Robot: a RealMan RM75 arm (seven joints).
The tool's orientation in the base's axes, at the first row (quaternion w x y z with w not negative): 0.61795 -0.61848 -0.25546 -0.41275
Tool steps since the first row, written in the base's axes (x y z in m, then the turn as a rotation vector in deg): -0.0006 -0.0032 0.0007 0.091 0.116 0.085; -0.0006 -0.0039 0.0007 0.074 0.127 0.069; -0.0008 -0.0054 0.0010 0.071 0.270 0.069; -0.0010 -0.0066 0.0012 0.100 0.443 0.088; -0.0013 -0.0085 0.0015 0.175 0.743 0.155; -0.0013 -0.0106 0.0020 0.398 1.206 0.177; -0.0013 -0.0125 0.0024 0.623 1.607 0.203; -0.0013 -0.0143 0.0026 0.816 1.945 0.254; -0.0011 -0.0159 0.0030 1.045 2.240 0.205; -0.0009 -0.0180 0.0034 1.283 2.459 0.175; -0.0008 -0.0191 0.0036 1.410 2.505 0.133; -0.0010 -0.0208 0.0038 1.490 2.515 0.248; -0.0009 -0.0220 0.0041 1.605 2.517 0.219
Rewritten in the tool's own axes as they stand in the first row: 0.0009 -0.0005 -0.0032 0.096 0.016 0.140; 0.0010 -0.0005 -0.0038 0.071 0.010 0.145; 0.0015 -0.0006 -0.0053 0.042 -0.008 0.284; 0.0017 -0.0008 -0.0065 0.040 -0.013 0.461; 0.0022 -0.0010 -0.0084 0.076 -0.020 0.775; 0.0030 -0.0011 -0.0104 0.123 0.103 1.272; 0.0037 -0.0011 -0.0122 0.185 0.232 1.710; 0.0042 -0.0010 -0.0139 0.264 0.328 2.082; 0.0050 -0.0009 -0.0154 0.287 0.513 2.410; 0.0058 -0.0007 -0.0174 0.346 0.703 2.666; 0.0063 -0.0006 -0.0184 0.369 0.826 2.732; 0.0066 -0.0007 -0.0201 0.505 0.828 2.769; 0.0072 -0.0007 -0.0212 0.541 0.938 2.790
